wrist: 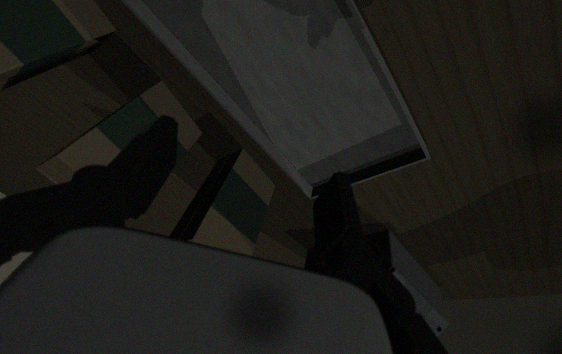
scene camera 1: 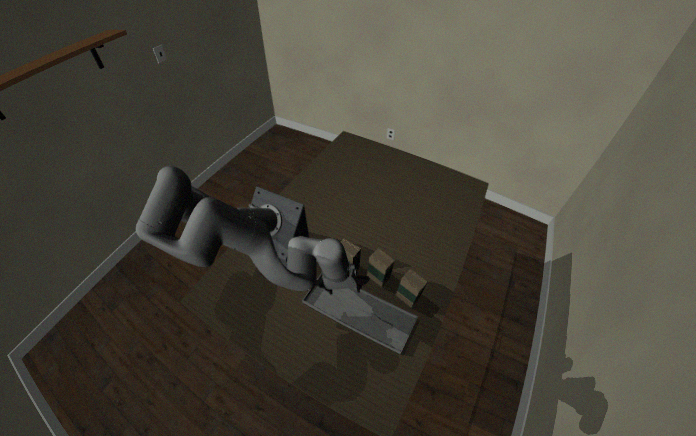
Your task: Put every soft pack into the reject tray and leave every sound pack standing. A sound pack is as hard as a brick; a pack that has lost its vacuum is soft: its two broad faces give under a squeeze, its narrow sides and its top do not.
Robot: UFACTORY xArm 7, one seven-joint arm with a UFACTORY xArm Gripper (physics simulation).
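Seen in the pictures: gripper, between the fingertips: point(wrist: 254, 165) point(scene camera 1: 344, 289); arm's base, origin of its link: point(scene camera 1: 268, 220).
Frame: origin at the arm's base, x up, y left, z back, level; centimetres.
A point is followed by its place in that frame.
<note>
Three tan packs with green bands stand in a row beside the grey reject tray point(scene camera 1: 382, 320) {x -14.5, y -2.2, z -55.7 cm} point(wrist: 320, 100) {x -14.5, y -6.0, z -37.6 cm}. The left pack point(scene camera 1: 351, 250) {x -0.6, y 8.5, z -33.8 cm} point(wrist: 240, 205) {x -7.5, y 6.2, z -32.7 cm}, nearest the arm's base, is partly hidden by the arm in the scene view. The middle pack point(scene camera 1: 380, 267) {x -2.0, y 9.4, z -45.8 cm} point(wrist: 127, 125) {x -7.1, y 9.3, z -46.6 cm} is partly covered by a finger in the wrist view. The right pack point(scene camera 1: 411, 287) {x -1.7, y 8.7, z -58.8 cm} point(wrist: 37, 30) {x -7.6, y 9.1, z -56.1 cm} is cut off at the wrist view's upper left. My gripper point(scene camera 1: 344, 290) {x -0.9, y -5.2, z -41.0 cm} point(wrist: 254, 165) {x -0.9, y -5.2, z -41.0 cm} is open and empty, low by the tray's end near the base. Its exact height is unclear. Softness cannot be seen.
The packs and tray are on a brown mat point(scene camera 1: 400, 190) {x -14.8, y 59.5, z -27.6 cm}. The arm's grey base mount point(scene camera 1: 292, 205) {x 6.2, y 7.8, z -6.8 cm} stands at the left end of the row, with its plate edge point(wrist: 420, 285) {x -10.4, y -7.9, z -3.0 cm} at the wrist view's lower right. Wooden floor and walls surround the mat.
</note>
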